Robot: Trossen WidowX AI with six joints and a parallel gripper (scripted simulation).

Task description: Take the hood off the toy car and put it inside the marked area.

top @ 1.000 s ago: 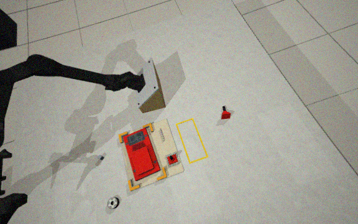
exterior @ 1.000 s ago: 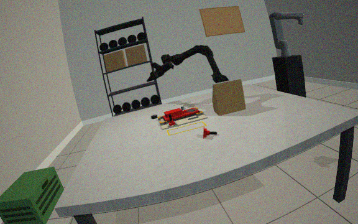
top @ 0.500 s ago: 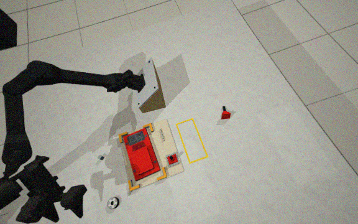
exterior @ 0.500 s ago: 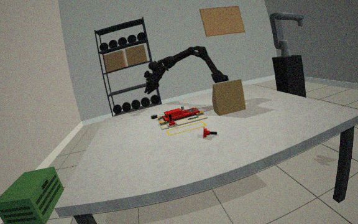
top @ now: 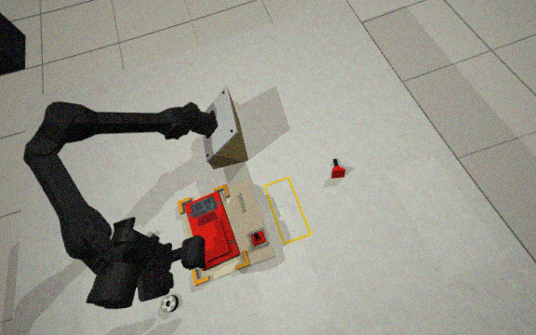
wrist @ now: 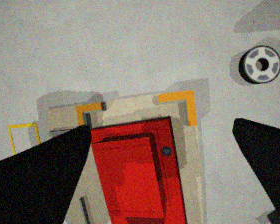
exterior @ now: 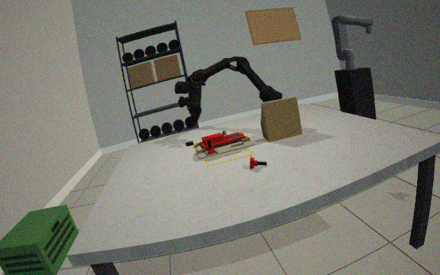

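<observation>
Right now the red hood is 7 cm behind my gripper tip, 6 cm to the left of it and 7 cm below it.
</observation>
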